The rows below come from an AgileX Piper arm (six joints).
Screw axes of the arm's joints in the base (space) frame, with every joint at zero. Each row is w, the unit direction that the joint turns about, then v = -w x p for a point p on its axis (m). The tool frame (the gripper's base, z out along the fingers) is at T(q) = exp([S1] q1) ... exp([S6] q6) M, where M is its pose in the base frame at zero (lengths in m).
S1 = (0, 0, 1, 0, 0, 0)
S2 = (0, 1, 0, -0.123, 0, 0)
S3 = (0, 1, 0, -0.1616, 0, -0.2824)
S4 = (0.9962, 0, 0.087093, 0, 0.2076, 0)
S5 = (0, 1, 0, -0.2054, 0, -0.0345)
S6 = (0.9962, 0, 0.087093, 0, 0.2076, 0)
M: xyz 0.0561 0 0.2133 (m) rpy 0 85.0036 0 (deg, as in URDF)
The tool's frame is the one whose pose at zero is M.
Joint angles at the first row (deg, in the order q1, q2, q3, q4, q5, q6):
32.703, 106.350, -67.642, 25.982, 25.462, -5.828
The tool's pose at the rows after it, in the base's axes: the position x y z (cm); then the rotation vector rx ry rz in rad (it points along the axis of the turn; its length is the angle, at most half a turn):
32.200 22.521 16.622 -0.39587 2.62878 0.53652
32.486 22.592 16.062 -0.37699 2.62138 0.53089
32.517 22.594 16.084 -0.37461 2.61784 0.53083
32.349 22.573 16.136 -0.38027 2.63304 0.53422
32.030 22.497 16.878 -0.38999 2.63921 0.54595
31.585 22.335 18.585 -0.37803 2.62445 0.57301
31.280 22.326 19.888 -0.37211 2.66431 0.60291
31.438 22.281 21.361 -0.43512 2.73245 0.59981
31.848 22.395 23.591 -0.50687 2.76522 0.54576
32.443 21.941 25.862 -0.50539 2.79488 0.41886
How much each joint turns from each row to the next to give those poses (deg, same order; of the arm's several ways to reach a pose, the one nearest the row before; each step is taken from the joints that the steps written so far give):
0.000, 3.383, 0.000, 0.072, -2.564, -0.002
0.001, 0.981, -0.001, 0.173, -1.615, 0.219
-0.001, -0.010, 0.000, -0.008, -0.220, 0.046
0.001, -0.185, 0.001, 0.018, 1.099, 0.062
-0.001, -1.248, 0.001, 0.002, 1.692, 0.063
0.001, -2.675, -0.001, -0.004, 1.618, 1.011
-0.195, -1.302, -1.619, -0.266, 4.962, 1.839
-0.658, -0.056, -4.257, -2.005, 8.804, 0.879
0.010, 0.000, -5.927, -4.715, 8.233, 2.440
0.000, 0.000, -5.969, -7.542, 7.462, 5.602

